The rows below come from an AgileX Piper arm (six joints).
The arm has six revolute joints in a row. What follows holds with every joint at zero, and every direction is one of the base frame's.
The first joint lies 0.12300 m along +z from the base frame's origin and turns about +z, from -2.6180 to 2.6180 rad.
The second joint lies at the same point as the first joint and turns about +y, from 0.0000 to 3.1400 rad.
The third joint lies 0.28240 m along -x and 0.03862 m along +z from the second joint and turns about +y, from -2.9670 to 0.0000 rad.
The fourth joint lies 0.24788 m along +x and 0.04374 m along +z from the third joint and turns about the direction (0.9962, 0, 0.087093), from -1.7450 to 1.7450 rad.
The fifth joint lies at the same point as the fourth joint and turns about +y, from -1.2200 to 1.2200 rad.
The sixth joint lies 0.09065 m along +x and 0.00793 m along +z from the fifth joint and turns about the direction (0.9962, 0, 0.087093), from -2.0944 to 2.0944 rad.
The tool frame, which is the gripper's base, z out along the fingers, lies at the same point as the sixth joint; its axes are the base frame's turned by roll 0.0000, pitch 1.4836 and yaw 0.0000 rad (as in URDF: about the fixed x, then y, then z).
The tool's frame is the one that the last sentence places.
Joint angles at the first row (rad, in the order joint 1, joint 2, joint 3, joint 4, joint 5, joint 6):
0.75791, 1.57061, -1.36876, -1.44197, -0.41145, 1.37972
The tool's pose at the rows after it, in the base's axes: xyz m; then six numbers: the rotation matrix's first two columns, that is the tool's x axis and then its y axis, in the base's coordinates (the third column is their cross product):
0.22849 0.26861 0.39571 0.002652 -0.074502 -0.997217 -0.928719 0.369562 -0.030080
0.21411 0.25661 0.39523 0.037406 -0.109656 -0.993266 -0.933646 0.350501 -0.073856
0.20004 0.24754 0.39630 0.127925 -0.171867 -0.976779 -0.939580 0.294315 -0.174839
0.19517 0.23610 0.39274 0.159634 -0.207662 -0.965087 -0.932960 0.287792 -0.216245
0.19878 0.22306 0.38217 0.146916 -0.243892 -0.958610 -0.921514 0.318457 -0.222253
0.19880 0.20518 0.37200 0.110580 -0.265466 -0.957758 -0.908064 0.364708 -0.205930
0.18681 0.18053 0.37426 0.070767 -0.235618 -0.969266 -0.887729 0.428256 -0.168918
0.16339 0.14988 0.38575 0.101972 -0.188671 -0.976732 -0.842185 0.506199 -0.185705
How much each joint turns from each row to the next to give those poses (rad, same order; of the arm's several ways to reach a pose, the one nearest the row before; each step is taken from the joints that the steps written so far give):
-0.00002, -0.07778, 0.07298, -0.05353, -0.02091, 0.04659
0.00001, -0.06317, 0.05935, -0.06072, -0.01290, 0.01134
0.00001, -0.05113, 0.03259, -0.11485, -0.04049, 0.00381
-0.01916, -0.04002, 0.04204, -0.04555, -0.01377, -0.00583
-0.03938, -0.02524, 0.05322, -0.01330, 0.00389, -0.00854
-0.04633, -0.04513, 0.06999, -0.00395, 0.00677, 0.00882
-0.04533, -0.09756, 0.07285, -0.00047, 0.00789, 0.05297
-0.04109, -0.15055, 0.07403, 0.00003, 0.03474, 0.02413

